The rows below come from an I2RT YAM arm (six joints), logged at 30 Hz.
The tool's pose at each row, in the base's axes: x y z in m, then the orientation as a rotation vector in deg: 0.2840 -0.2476 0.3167 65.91 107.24 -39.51; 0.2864 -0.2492 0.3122 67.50 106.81 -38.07; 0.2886 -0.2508 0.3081 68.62 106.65 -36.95; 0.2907 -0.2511 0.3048 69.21 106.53 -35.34; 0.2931 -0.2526 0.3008 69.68 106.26 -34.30; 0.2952 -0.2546 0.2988 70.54 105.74 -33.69; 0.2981 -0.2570 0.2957 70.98 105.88 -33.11; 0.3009 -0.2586 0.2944 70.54 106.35 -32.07; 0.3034 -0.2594 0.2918 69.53 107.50 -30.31; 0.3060 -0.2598 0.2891 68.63 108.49 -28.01; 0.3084 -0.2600 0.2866 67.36 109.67 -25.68
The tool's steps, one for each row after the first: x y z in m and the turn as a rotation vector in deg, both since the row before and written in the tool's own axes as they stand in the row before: 0.0025 0.0016 0.0044 -0.23 0.74 1.55; 0.0022 0.0014 0.0042 -0.22 0.67 1.05; 0.0022 0.0018 0.0028 -0.81 0.56 0.95; 0.0021 0.0014 0.0042 -0.49 0.27 0.76; 0.0002 0.0010 0.0034 -0.02 0.16 0.92; 0.0008 0.0015 0.0046 -0.15 0.46 0.36; -0.0003 0.0018 0.0030 -0.88 0.42 -0.08; 0.0012 0.0017 0.0030 -1.57 0.87 -0.46; 0.0015 0.0019 0.0029 -1.88 0.96 -0.14; 0.0014 0.0018 0.0026 -2.05 0.99 -0.42
